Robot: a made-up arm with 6 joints.
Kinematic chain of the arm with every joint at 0, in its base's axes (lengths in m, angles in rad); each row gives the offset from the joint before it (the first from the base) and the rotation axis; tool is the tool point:
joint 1: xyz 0 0 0.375 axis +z
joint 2: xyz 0 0 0 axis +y
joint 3: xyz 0 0 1.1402 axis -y
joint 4: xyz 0 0 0 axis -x
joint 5: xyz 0.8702 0 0 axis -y
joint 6: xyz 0 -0.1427 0 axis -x
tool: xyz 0 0 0
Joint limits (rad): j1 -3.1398..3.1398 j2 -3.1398..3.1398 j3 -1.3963..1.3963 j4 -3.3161..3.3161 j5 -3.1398..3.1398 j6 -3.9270..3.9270
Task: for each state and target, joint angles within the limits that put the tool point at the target. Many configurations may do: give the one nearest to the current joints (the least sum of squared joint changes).
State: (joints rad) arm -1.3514 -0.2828 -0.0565 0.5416 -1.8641 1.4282
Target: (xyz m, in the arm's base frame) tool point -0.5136 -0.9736 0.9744
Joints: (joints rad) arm -1.9403 0.3260 -0.3315 0.4693 -1.8641 1.4282
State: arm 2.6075 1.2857 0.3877 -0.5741 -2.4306 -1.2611
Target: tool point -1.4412 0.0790 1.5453
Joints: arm 3.1398 0.5376 0.8942 -1.0057 -2.4306 -1.2611
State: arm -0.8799 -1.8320 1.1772 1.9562 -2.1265 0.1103
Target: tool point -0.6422 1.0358 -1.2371
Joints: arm -0.9712 -2.5052 1.3963 1.9618 -2.1265 0.1103
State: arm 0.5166 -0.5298 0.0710 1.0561 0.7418 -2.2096
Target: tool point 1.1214 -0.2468 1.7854
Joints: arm -0.1525 0.2906 0.5213 1.0288 0.7418 -2.2096
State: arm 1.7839 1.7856 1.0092 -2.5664 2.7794 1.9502
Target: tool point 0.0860 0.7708 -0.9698
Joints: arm 1.3213 2.0315 0.2754 -2.4186 2.7794 1.9502
